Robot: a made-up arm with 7 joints.
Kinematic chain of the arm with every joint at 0, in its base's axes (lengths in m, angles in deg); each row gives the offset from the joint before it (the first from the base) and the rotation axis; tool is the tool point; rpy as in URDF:
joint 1: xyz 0 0 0.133 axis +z
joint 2: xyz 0 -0.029 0.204 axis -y
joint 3: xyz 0 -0.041 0.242 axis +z
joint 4: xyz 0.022 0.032 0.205 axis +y
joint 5: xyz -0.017 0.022 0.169 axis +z
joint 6: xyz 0 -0.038 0.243 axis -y
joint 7: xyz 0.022 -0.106 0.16 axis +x
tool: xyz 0 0 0 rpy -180 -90 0
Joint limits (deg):
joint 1: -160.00..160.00
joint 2: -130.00..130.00
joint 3: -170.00..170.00
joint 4: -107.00..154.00
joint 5: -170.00..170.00
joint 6: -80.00..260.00
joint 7: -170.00..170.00
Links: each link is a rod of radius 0.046 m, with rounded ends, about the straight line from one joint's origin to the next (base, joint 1, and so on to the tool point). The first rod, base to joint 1, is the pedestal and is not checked.
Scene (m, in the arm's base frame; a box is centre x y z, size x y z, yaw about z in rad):
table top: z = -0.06
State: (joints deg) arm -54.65 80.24 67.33 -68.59 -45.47 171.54 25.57
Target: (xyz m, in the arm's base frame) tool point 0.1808 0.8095 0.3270
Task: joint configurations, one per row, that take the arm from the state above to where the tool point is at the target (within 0.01 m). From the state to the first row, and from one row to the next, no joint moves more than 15 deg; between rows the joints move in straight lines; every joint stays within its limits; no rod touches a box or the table.
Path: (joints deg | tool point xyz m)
1: -67.16 79.33 65.42 -55.94 -47.84 161.29 25.57 | -0.4913 0.3041 0.2904
2: -79.66 78.42 63.50 -43.30 -50.21 151.04 25.57 | -0.4238 0.4780 0.2748
3: -92.17 77.51 61.59 -30.65 -52.58 140.79 25.57 | -0.2869 0.6433 0.2731
4: -104.68 76.60 59.68 -18.01 -54.95 130.55 25.57 | -0.0794 0.7656 0.2897
5: -117.18 75.69 57.76 -5.36 -57.33 120.30 25.57 | 0.1808 0.8095 0.3270

